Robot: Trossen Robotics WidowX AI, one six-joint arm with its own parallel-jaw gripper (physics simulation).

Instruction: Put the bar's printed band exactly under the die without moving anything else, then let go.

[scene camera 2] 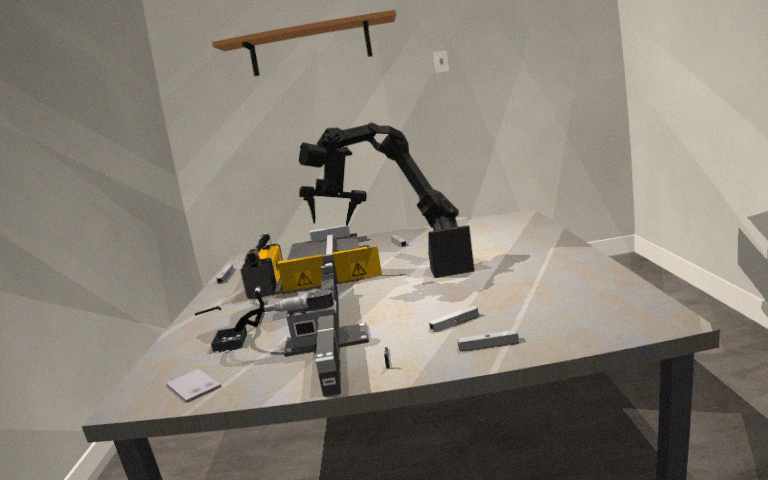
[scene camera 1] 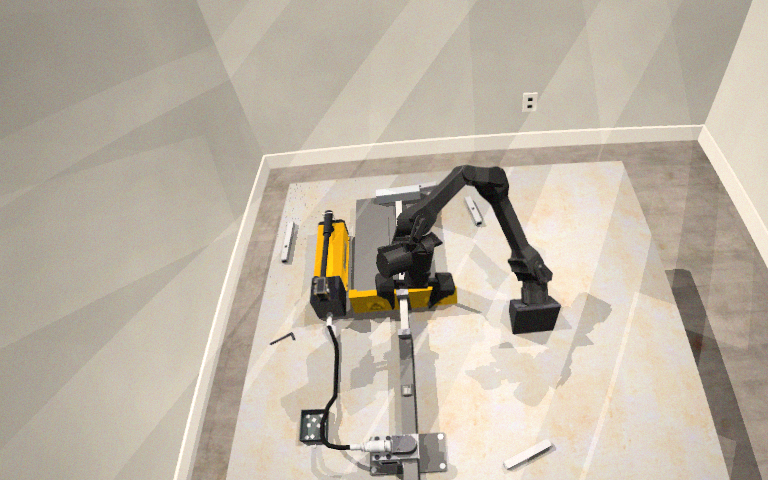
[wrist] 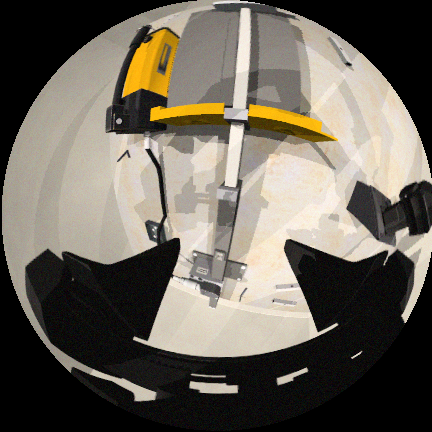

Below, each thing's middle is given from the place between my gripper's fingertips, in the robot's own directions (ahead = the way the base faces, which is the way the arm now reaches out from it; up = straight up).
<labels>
I see my gripper 30 cm to the left of the yellow and black power unit (scene camera 1: 328,287), 24 cm short of it and 14 cm above it.
</labels>
